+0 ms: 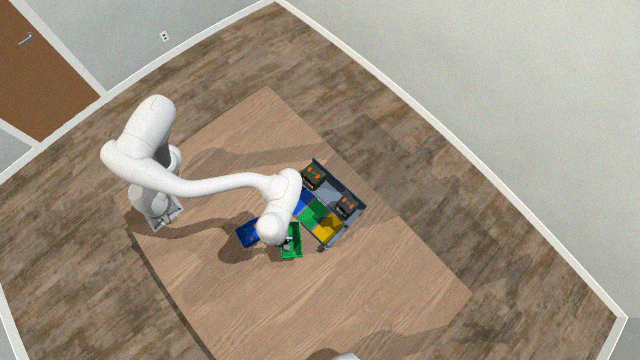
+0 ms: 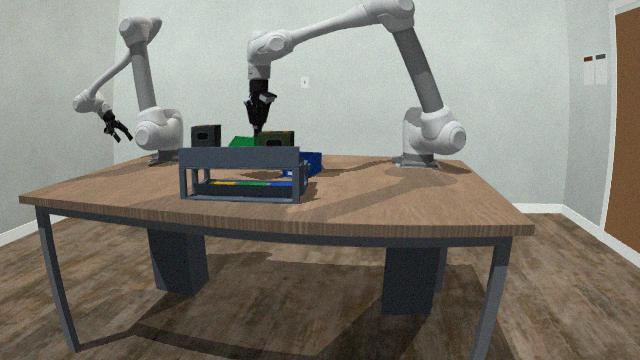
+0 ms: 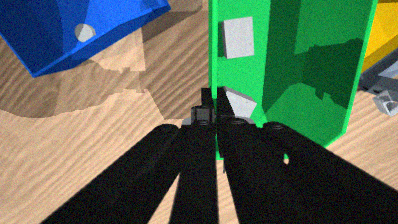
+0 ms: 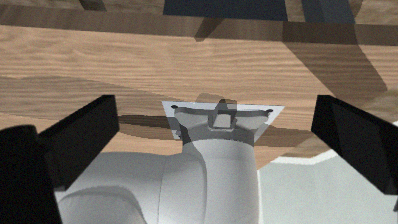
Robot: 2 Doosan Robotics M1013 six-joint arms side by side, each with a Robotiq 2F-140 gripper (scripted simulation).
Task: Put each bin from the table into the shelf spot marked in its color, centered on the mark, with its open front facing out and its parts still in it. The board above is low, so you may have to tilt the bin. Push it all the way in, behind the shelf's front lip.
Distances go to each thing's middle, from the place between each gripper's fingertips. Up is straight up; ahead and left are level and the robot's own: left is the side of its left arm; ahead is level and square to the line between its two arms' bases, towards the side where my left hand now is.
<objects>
I see my left gripper 50 mm short of the green bin (image 3: 304, 73), 10 mm to the left of it and 40 mm above it.
I see the green bin 430 mm ahead of my right hand and 940 mm to the left of it.
</objects>
